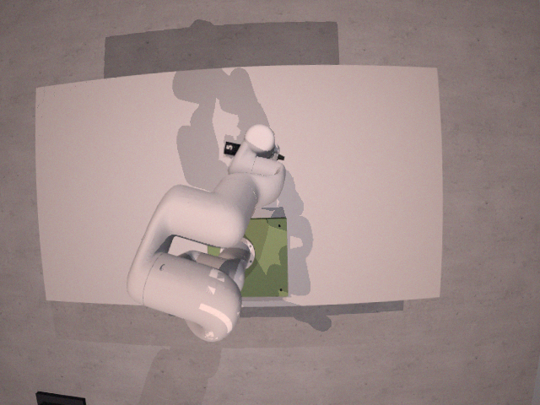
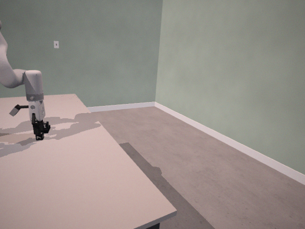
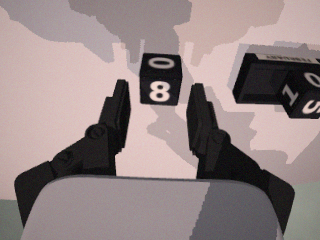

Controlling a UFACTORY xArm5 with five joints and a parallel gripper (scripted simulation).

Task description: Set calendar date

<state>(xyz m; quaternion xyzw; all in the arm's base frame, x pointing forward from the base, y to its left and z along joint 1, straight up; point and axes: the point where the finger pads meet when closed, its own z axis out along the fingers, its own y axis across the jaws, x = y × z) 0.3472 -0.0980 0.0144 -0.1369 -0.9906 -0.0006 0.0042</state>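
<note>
Now: the black cube 40 mm below my hand. From my hand the other things lie so: black calendar tray: 30 mm ahead, 110 mm to the left, 50 mm below.
</note>
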